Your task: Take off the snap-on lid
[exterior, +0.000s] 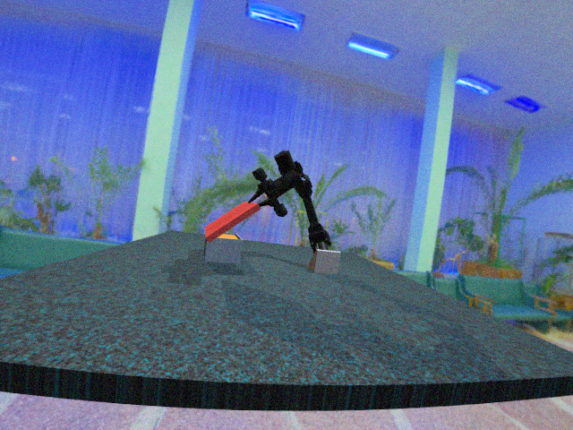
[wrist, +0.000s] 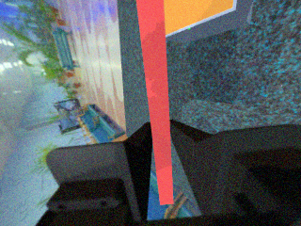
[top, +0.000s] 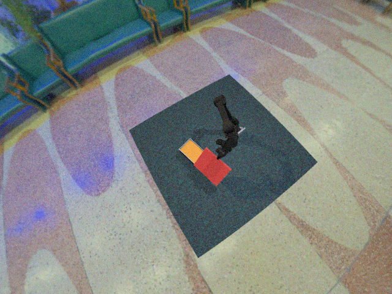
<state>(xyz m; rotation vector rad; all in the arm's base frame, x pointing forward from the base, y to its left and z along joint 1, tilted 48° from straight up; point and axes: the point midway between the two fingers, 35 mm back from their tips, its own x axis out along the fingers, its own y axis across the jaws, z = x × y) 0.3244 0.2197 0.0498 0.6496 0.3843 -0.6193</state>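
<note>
Right now my gripper tip is 6 cm short of the red lid, 5 cm above it and 1 cm to the right of it. From my gripper tip the other things lie so: grey storage box (21 cm to the right, 19 cm below, 8 cm ahead).
</note>
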